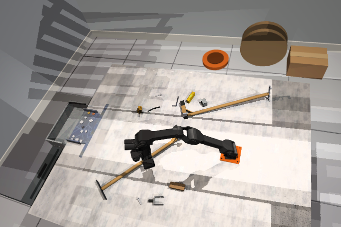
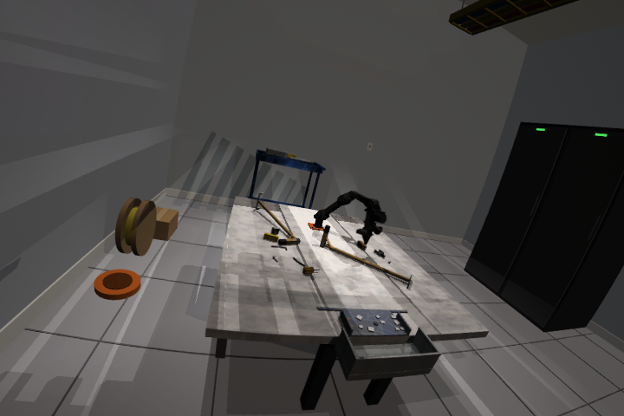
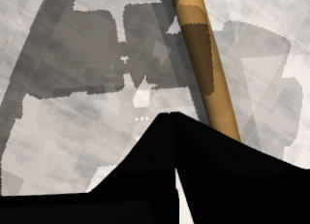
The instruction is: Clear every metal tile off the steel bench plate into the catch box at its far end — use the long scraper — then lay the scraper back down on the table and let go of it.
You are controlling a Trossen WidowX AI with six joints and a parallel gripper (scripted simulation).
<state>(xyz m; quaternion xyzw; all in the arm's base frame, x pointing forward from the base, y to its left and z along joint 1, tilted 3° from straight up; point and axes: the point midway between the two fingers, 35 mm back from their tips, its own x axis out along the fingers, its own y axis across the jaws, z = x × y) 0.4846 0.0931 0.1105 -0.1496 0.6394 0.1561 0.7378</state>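
The long scraper lies 5 cm ahead of my gripper tip, 2 cm to the right of it and 4 cm below it. Also, from my gripper tip: wooden block 18 cm behind, 12 cm to the left, 9 cm below; yellow-handled tool 15 cm ahead, 41 cm to the right, 9 cm below; small grey device 7 cm behind, 21 cm to the left, 10 cm below.
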